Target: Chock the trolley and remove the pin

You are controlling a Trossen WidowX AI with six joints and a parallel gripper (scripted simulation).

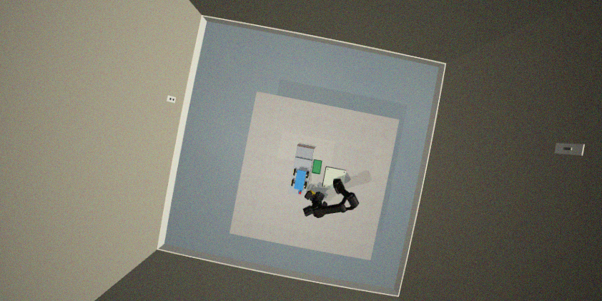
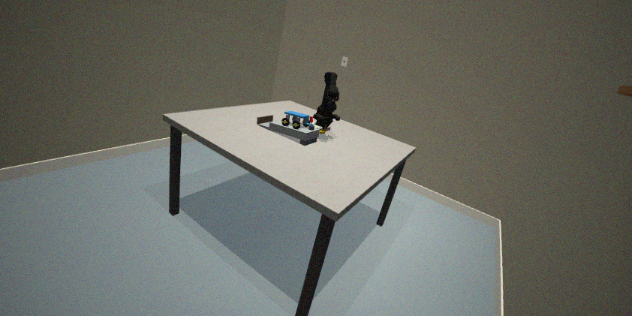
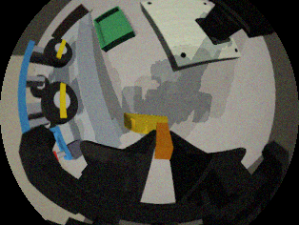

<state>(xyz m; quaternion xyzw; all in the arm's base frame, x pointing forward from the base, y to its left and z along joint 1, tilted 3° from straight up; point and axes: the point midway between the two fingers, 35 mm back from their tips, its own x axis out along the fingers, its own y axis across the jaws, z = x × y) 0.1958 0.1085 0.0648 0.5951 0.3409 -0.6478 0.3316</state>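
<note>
My gripper tip is 10 mm past the green tray, 230 mm to the left of it and 80 mm above it. The rest, counted from my gripper tip: blue trolley (130 mm ahead, 150 mm to the right, 40 mm above); then red-headed stop pin (130 mm ahead, 50 mm to the right, 60 mm above); then yellow chock (20 mm ahead, 10 mm to the right, 10 mm below).
</note>
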